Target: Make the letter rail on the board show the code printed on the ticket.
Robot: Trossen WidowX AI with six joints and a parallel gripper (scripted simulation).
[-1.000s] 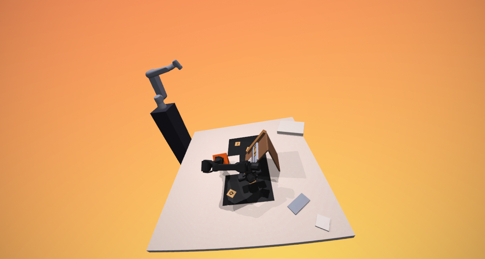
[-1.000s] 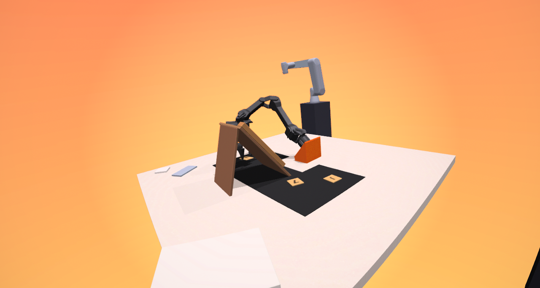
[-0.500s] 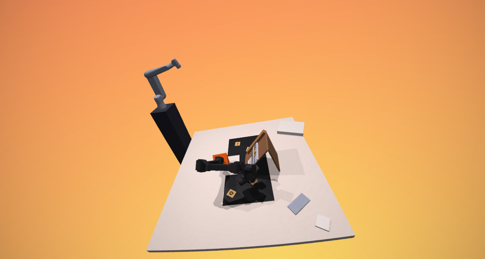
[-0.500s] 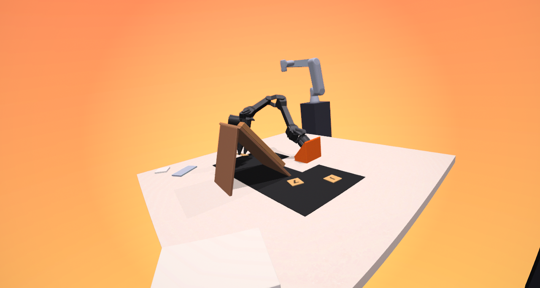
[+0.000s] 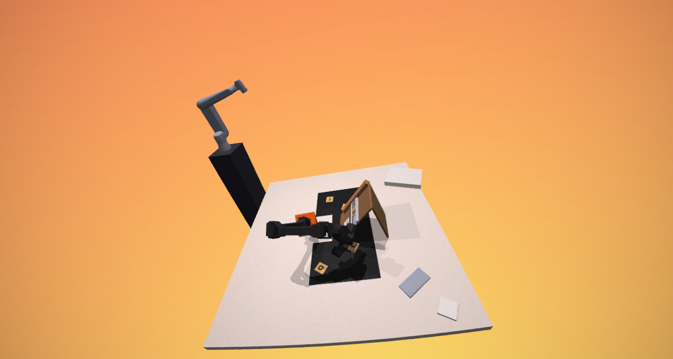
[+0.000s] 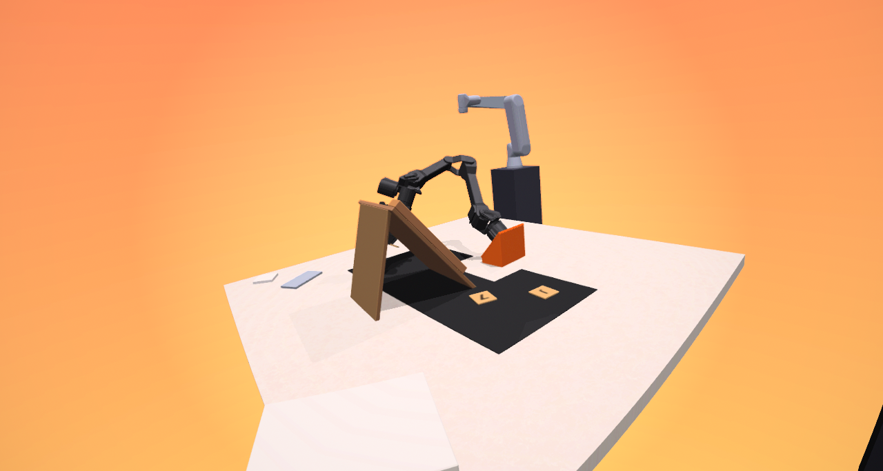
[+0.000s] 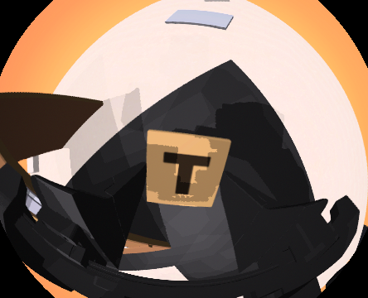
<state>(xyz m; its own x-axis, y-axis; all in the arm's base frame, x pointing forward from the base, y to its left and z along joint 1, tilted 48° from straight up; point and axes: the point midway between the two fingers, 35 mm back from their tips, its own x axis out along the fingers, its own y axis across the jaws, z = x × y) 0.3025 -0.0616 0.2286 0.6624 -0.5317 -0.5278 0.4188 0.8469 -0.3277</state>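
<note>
The white ticket is 5 cm behind my gripper tip, 18 cm to the left of it and 1 cm below it. Round my gripper tip: black mat (13 cm behind, 23 cm to the left, 9 cm below); then grey slab (30 cm ahead, 15 cm to the right, 9 cm below); then white square (42 cm ahead, 27 cm to the right, 9 cm below).
</note>
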